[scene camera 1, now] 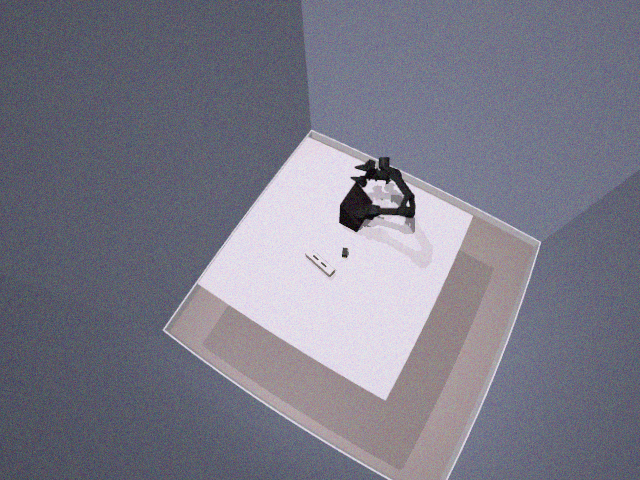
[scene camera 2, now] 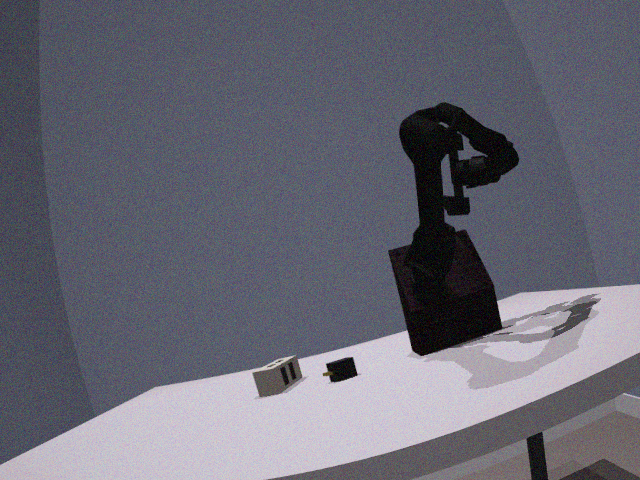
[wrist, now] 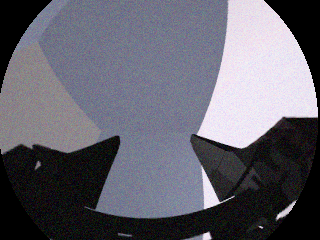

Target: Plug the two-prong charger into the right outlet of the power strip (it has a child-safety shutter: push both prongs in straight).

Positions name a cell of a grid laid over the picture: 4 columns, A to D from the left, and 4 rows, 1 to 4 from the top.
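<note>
My gripper (scene camera 2: C2) (wrist: B3): open, holding nothing.
</note>
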